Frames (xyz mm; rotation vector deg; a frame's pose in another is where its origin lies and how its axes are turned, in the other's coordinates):
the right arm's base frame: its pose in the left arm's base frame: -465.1 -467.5 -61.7 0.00 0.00 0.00
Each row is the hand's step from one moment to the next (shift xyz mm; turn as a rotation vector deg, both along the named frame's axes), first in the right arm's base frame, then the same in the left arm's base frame.
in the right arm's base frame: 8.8 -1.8 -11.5 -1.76 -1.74 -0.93
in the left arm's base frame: 8.8 -1.8 -11.5 -1.76 -1.74 -0.93
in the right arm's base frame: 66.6 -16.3 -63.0 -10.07 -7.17 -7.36
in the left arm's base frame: 66.6 -16.3 -63.0 -10.07 -7.17 -7.36
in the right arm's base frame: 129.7 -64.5 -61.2 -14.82 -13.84 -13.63
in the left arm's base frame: 129.7 -64.5 -61.2 -14.82 -13.84 -13.63
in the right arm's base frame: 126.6 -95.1 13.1 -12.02 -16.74 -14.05
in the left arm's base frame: 126.6 -95.1 13.1 -12.02 -16.74 -14.05
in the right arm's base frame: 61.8 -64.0 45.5 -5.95 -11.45 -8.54
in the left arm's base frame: 61.8 -64.0 45.5 -5.95 -11.45 -8.54
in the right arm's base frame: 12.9 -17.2 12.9 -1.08 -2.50 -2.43
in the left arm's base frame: 12.9 -17.2 12.9 -1.08 -2.50 -2.43
